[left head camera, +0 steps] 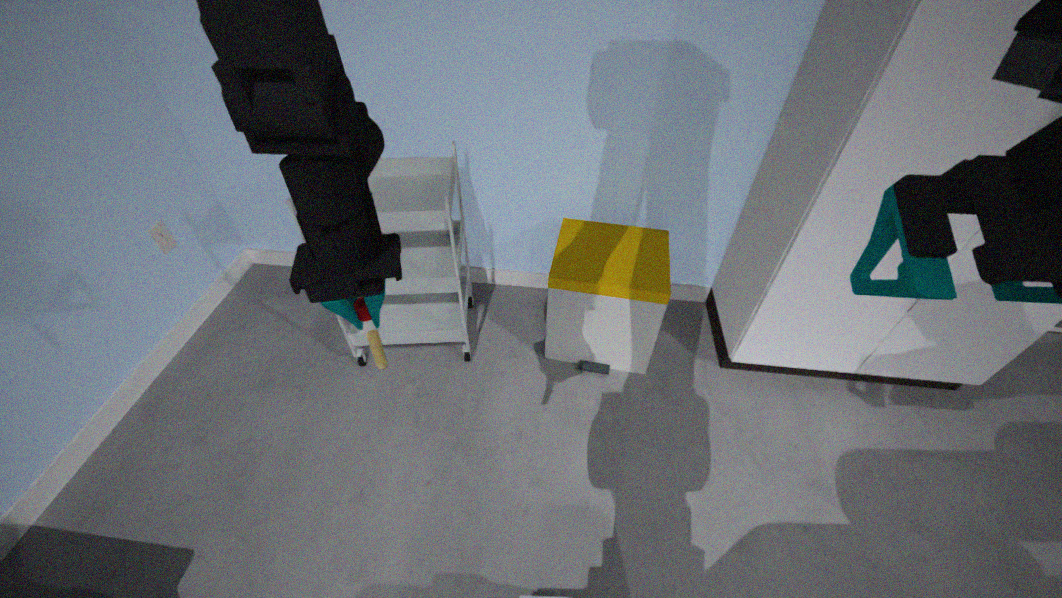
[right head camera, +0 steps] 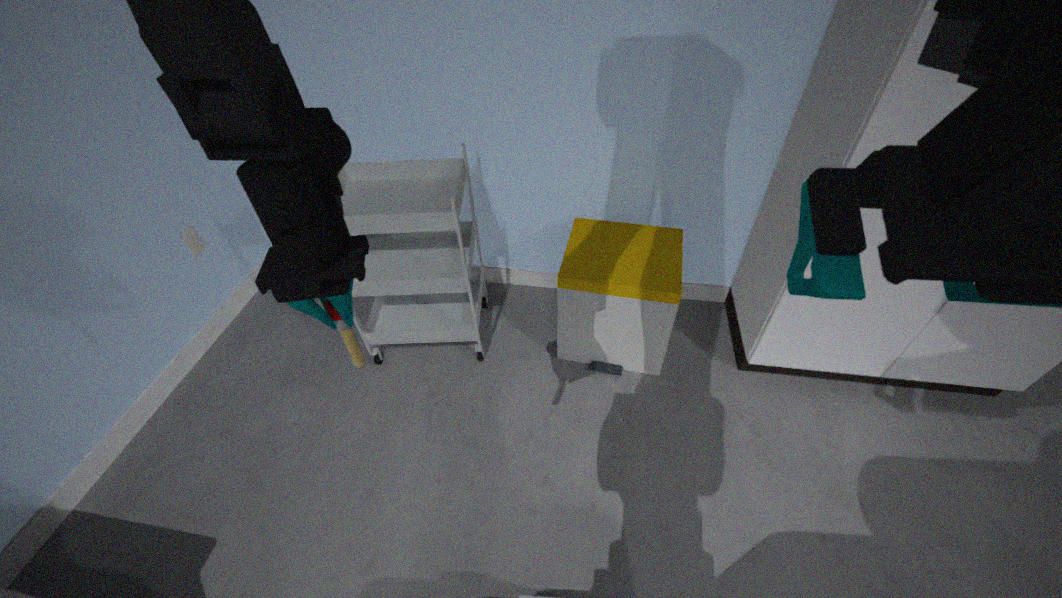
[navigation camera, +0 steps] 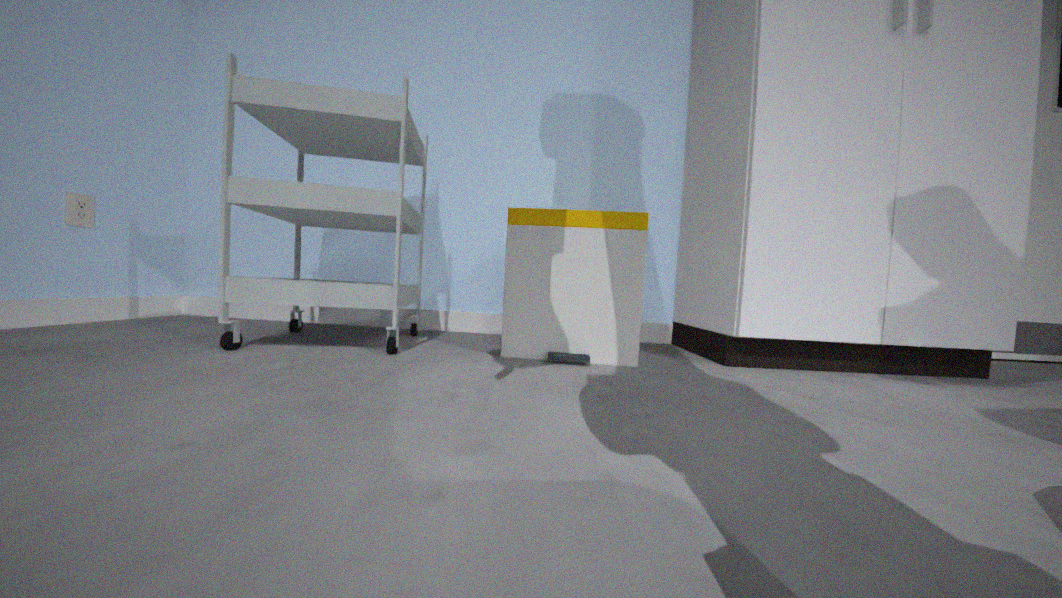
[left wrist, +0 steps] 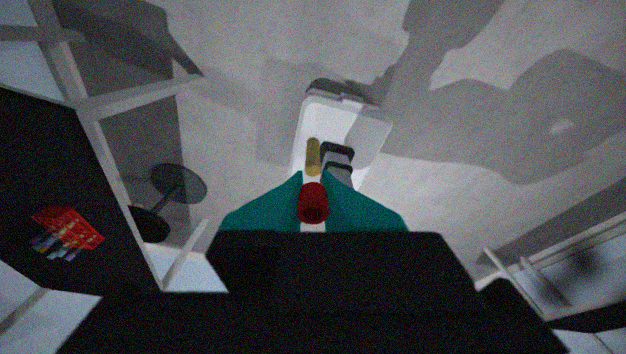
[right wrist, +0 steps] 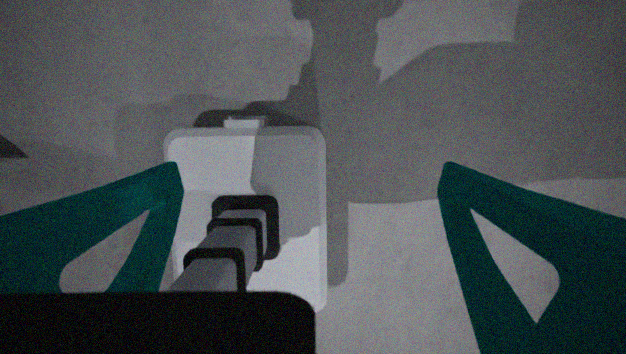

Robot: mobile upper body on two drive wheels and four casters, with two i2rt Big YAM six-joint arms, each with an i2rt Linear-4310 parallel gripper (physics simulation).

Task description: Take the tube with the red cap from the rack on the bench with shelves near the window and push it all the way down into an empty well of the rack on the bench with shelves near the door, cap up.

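Frame: origin at the left arm's base, x left, y back, z up, level; centimetres.
Where they show: left gripper, fingertip midpoint: (left head camera: 369, 324) (right head camera: 343, 324) (left wrist: 312, 177); right gripper, fingertip midpoint: (left head camera: 924, 288) (right head camera: 867, 287) (right wrist: 310, 176).
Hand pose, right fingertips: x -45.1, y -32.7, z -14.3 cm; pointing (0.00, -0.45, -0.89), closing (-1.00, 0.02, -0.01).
Each offset is from my right fingertips to the top centre of the thing. Level surfaces: height alone.
The tube with the red cap @[dy -11.0, dx +45.7, dz -14.4 cm] (left head camera: 377, 347) (right head camera: 351, 346) (left wrist: 313, 202) is held between the teal fingers of my left gripper (left head camera: 362, 312) (right head camera: 334, 312) (left wrist: 312, 177), which is shut on it near the cap. The cap is up and the yellowish lower end points down, slightly slanted in the head views. My right gripper (right wrist: 310, 176) (left head camera: 973, 289) is wide open with no thing between its fingers. In the left wrist view, a red rack @[dy +60.2, dx +127.2, dz -44.8 cm] (left wrist: 75, 225) with several tubes stands on a black bench top @[dz -50.5 cm] (left wrist: 40, 150) at the left. The other bench's rack does not show.
A grey three-tier cart (left head camera: 419, 323) (right head camera: 423, 324) (navigation camera: 312, 193) stands against the wall. Right of it is a white bin with a yellow lid @[dy -103.1, dx -0.3, dz -81.7 cm] (left head camera: 609, 256) (right head camera: 620, 256) (navigation camera: 575, 219), then a tall white cabinet (left head camera: 854, 297) (navigation camera: 817, 185). A round-based stool (left wrist: 179, 183) stands by the bench.
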